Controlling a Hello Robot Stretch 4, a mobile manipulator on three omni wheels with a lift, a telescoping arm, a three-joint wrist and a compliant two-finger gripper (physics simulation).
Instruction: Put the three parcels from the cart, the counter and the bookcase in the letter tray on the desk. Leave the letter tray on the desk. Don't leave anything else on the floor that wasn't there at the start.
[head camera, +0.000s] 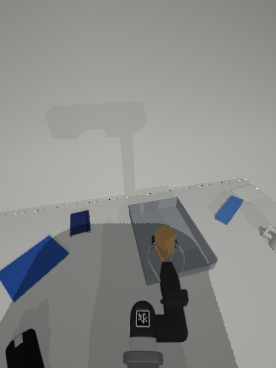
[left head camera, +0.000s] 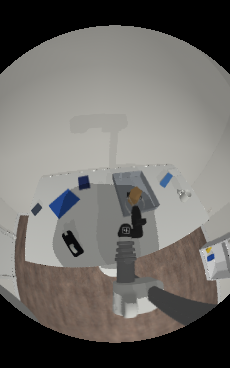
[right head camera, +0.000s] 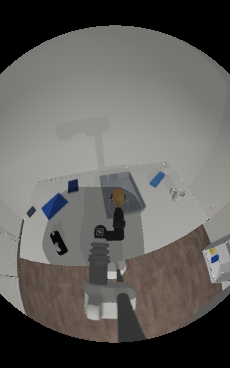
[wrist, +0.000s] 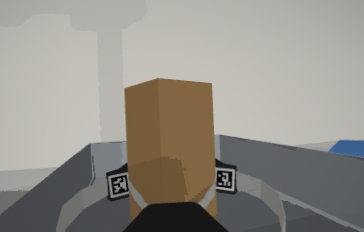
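Pixels of known places: robot's base at its link origin: (right head camera: 110, 263).
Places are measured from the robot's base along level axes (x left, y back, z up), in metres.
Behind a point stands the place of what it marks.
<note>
A brown box-shaped parcel (head camera: 165, 236) {y -0.447, x -0.080, z 1.055 m} (left head camera: 135, 194) {y -0.435, x -0.077, z 1.050 m} (right head camera: 118, 194) {y -0.442, x -0.087, z 1.055 m} (wrist: 185, 120) {y -0.442, x -0.097, z 1.026 m} stands upright in my gripper (head camera: 164, 245) (left head camera: 134, 197) (right head camera: 118, 199) (wrist: 172, 182) {y -0.511, x -0.084, z 0.974 m}. The gripper is shut on it, with one fingertip on each side. The grey letter tray (head camera: 143, 227) {y -0.594, x -0.006, z 0.925 m} (left head camera: 121, 186) {y -0.597, x -0.011, z 0.925 m} (right head camera: 108, 185) {y -0.628, x -0.012, z 0.925 m} (wrist: 280, 167) {y -0.557, x -0.223, z 0.957 m} sits on the white desk (head camera: 112, 210) {y -0.709, x 0.156, z 0.922 m} (left head camera: 40, 242) {y -0.091, x 0.515, z 0.922 m} (right head camera: 35, 245) {y -0.069, x 0.477, z 0.922 m}. The parcel is over the inside of the tray, with tray walls to its left and right in the wrist view. Its lower end is hidden, so I cannot tell whether it touches the tray floor.
A large blue item (head camera: 32, 265) {y -0.407, x 0.418, z 0.930 m} and a small dark blue one (head camera: 80, 223) {y -0.610, x 0.294, z 0.934 m} lie left of the tray. A blue block (head camera: 229, 210) {y -0.674, x -0.430, z 0.952 m} and a white mug (left head camera: 186, 195) {y -0.464, x -0.538, z 1.003 m} are right of it. A black object (left head camera: 72, 243) {y -0.138, x 0.267, z 0.976 m} lies front left. A white container (left head camera: 216, 267) {y 0.700, x -2.021, z 0.090 m} stands beyond the desk's right side.
</note>
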